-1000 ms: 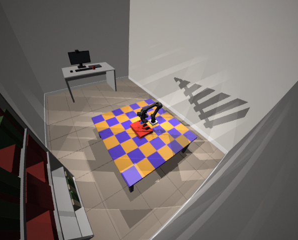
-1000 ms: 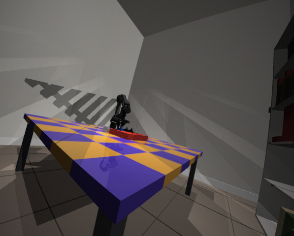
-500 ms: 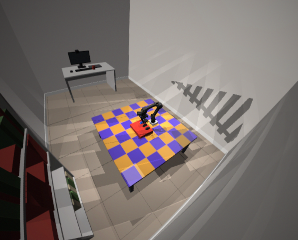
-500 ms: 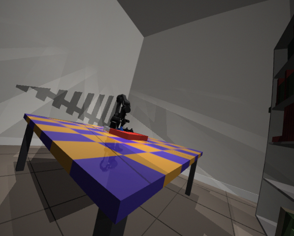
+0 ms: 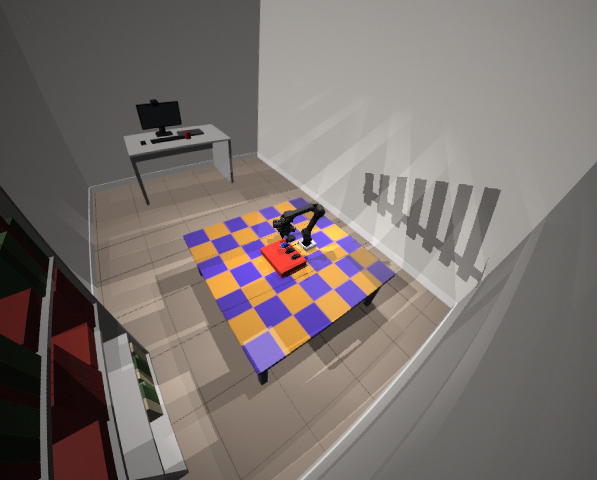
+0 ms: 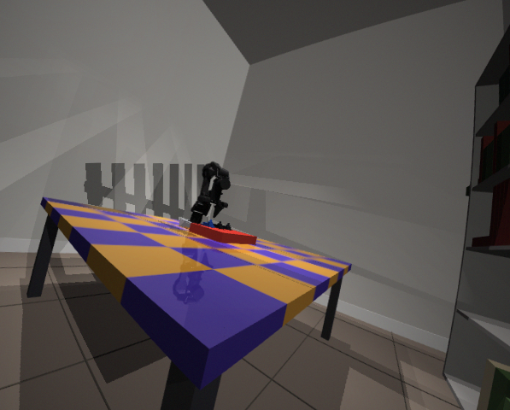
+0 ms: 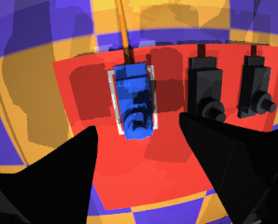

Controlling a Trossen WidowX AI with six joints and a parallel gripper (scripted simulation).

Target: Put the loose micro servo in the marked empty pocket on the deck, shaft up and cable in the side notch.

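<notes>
Now: gripper tip 120 mm short of the red robot deck, 60 mm to the right of it and 70 mm above it.
</notes>
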